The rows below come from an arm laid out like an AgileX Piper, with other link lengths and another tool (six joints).
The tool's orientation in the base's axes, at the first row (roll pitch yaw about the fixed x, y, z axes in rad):
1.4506, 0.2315, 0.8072
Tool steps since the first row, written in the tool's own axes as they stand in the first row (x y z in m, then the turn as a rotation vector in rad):
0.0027, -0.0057, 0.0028, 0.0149, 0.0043, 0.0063
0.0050, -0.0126, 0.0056, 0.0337, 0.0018, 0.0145
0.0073, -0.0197, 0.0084, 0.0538, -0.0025, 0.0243
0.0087, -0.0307, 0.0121, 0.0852, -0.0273, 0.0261
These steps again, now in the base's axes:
0.0035, -0.0014, -0.0058, 0.0150, 0.0073, 0.0015
0.0066, -0.0033, -0.0127, 0.0335, 0.0145, -0.0043
0.0097, -0.0053, -0.0197, 0.0539, 0.0210, -0.0119
0.0126, -0.0095, -0.0302, 0.0746, 0.0357, -0.0429

